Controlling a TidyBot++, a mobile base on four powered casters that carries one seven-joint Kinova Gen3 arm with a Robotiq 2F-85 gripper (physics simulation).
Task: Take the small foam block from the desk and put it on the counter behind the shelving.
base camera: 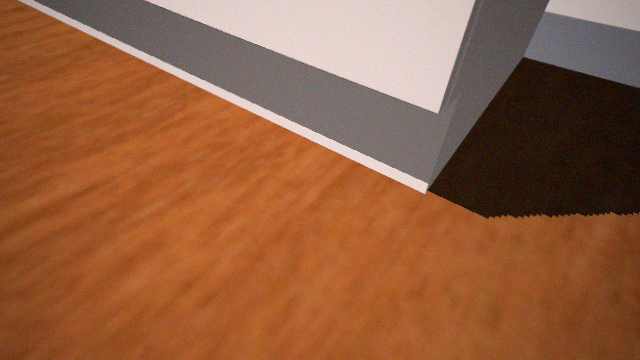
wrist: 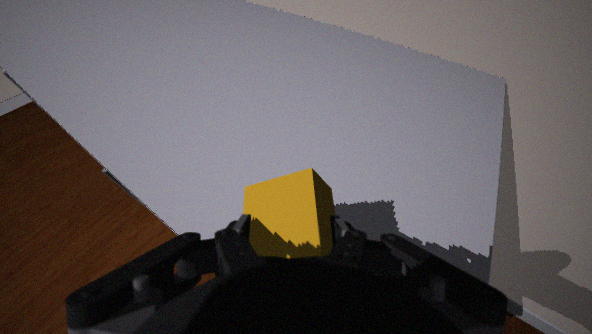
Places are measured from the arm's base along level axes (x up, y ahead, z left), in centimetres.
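Where they show: gripper, fingertip midpoint: (wrist: 290, 227).
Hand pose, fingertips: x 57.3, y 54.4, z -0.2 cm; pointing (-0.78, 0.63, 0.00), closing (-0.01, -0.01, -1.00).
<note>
After its pixels a point has its place.
A yellow foam block (wrist: 282, 210) @[x 59.6, y 54.8, z 0.4 cm] is held between the two black fingers of my gripper (wrist: 290, 227) @[x 57.3, y 54.4, z -0.2 cm] in the wrist view, at the lower middle. The gripper is shut on it. Below and beyond the block lies the light grey counter top (wrist: 300, 115) @[x 51.4, y 74.8, z -1.8 cm]. The block appears to be above that surface, and a dark shadow falls on the counter to its right. Neither the block nor the gripper shows in the base camera view. The desk and the shelving cannot be made out in these views.
In the base camera view, a white cabinet (base camera: 340, 40) @[x -20.5, y 47.9, z -3.4 cm] with a grey base stands ahead, its corner right of centre. Dark shadow lies on the wooden floor (base camera: 250, 250) @[x -39.6, y 36.2, z 5.3 cm] (wrist: 75, 210) @[x -39.6, y 99.2, z 123.0 cm] beyond that corner. A beige wall (wrist: 550, 125) @[x 44.9, y 81.5, z -58.4 cm] borders the counter at the right in the wrist view.
</note>
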